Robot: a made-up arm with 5 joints.
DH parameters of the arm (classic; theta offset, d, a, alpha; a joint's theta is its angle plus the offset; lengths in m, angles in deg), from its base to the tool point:
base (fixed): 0 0 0.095 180
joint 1: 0 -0.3 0.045 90
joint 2: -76.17 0 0.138 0
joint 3: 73.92 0 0.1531 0
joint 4: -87.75 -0.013 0 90
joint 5: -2.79 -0.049 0 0
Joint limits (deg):
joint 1: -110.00..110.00
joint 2: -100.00..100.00
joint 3: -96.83..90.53
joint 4: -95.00..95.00
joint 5: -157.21..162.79
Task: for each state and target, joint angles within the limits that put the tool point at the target. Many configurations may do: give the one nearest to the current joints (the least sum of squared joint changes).
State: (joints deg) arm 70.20 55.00 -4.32 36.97 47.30
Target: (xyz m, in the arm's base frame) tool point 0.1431 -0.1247 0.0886
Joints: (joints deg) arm 63.33 86.20 11.09 37.36 47.30
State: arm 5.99 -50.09 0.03 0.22 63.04
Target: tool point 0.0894 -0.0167 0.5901
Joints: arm -23.90 -61.42 -13.29 -2.98 63.04
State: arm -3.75 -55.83 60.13 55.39 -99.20
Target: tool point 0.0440 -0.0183 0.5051
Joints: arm -5.86 -96.13 9.68 43.23 -99.20
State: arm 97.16 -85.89 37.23 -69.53 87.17
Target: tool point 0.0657 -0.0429 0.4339
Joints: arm 109.84 -91.94 72.53 -72.89 87.17
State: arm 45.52 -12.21 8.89 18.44 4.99
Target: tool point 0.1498 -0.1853 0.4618
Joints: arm 69.67 -33.94 20.28 25.15 4.99
